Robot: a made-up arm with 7 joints.
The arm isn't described. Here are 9 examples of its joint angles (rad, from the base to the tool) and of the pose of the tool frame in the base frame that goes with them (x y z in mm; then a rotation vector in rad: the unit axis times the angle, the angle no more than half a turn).
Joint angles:
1: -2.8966 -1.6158 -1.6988 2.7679 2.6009 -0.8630 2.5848
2: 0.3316 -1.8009 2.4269 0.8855 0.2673 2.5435 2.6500
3: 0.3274 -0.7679 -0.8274 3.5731 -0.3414 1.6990 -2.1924
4: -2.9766 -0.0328 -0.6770 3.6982 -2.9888 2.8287 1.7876
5: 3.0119 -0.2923 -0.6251 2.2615 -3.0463 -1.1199 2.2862
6: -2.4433 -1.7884 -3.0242 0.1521 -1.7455 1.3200 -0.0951
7: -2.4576 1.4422 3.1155 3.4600 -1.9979 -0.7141 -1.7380
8: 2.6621 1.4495 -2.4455 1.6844 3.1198 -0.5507 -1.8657
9: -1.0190 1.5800 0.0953 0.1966 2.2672 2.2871 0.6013
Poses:
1: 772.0 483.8 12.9 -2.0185 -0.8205 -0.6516
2: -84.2 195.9 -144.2 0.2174 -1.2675 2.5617
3: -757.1 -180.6 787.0 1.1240 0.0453 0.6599
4: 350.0 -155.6 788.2 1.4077 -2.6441 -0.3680
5: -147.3 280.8 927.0 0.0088 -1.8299 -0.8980
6: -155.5 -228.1 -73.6 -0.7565 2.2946 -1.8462
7: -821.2 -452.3 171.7 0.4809 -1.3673 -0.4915
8: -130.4 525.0 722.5 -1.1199 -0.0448 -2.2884
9: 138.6 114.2 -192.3 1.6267 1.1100 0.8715
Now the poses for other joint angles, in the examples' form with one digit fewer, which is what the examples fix.
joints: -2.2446 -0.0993 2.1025 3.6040 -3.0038 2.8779 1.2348
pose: -296 79 849 1.712 2.404 -0.056
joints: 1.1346 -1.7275 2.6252 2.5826 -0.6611 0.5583 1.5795
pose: -560 -850 -265 0.293 -2.208 -0.031
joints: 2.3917 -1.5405 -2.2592 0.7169 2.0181 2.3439 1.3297
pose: 487 250 -20 1.092 -0.127 2.325
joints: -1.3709 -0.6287 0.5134 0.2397 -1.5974 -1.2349 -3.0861
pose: 307 -60 287 -1.220 1.732 -0.293
